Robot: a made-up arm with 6 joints. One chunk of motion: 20 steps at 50 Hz.
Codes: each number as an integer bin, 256 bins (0 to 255) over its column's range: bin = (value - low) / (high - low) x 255, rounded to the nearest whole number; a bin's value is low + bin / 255 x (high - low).
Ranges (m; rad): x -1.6..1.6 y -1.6..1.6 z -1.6..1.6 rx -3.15..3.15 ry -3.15..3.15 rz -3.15..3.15
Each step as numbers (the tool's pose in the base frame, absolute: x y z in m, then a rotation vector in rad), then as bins.
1 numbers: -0.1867 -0.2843 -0.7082 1.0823 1.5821 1.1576
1 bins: 113 105 71 171 192 174
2 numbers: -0.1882 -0.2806 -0.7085 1.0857 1.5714 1.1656
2 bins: 113 105 71 171 191 175
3 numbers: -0.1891 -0.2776 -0.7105 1.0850 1.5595 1.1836
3 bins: 112 105 71 171 191 175
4 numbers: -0.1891 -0.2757 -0.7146 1.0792 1.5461 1.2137
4 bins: 112 106 71 171 190 177
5 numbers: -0.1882 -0.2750 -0.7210 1.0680 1.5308 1.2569
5 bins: 113 106 70 171 189 178
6 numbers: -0.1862 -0.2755 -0.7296 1.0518 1.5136 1.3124
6 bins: 113 106 69 170 189 181
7 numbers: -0.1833 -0.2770 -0.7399 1.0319 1.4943 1.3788
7 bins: 113 105 69 169 188 183
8 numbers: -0.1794 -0.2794 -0.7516 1.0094 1.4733 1.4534
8 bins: 113 105 68 168 187 186
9 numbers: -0.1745 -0.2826 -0.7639 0.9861 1.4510 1.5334
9 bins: 114 105 67 167 186 190
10 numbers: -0.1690 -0.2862 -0.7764 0.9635 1.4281 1.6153
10 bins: 114 105 66 166 185 193
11 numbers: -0.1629 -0.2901 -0.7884 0.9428 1.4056 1.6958
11 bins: 115 104 65 166 184 196
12 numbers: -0.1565 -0.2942 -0.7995 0.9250 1.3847 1.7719
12 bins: 115 104 64 165 184 199
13 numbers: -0.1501 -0.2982 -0.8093 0.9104 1.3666 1.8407
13 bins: 116 104 63 164 183 202
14 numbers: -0.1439 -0.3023 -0.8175 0.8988 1.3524 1.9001
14 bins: 116 103 62 164 182 204
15 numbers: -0.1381 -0.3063 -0.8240 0.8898 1.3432 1.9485
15 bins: 116 103 62 164 182 206
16 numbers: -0.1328 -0.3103 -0.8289 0.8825 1.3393 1.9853
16 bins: 117 103 61 163 182 208
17 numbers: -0.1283 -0.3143 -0.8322 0.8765 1.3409 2.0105
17 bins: 117 102 61 163 182 209
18 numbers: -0.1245 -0.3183 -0.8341 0.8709 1.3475 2.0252
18 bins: 118 102 61 163 182 209
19 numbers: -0.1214 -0.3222 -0.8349 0.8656 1.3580 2.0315
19 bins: 118 102 61 163 182 210
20 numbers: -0.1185 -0.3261 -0.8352 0.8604 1.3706 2.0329
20 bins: 118 102 61 162 183 210
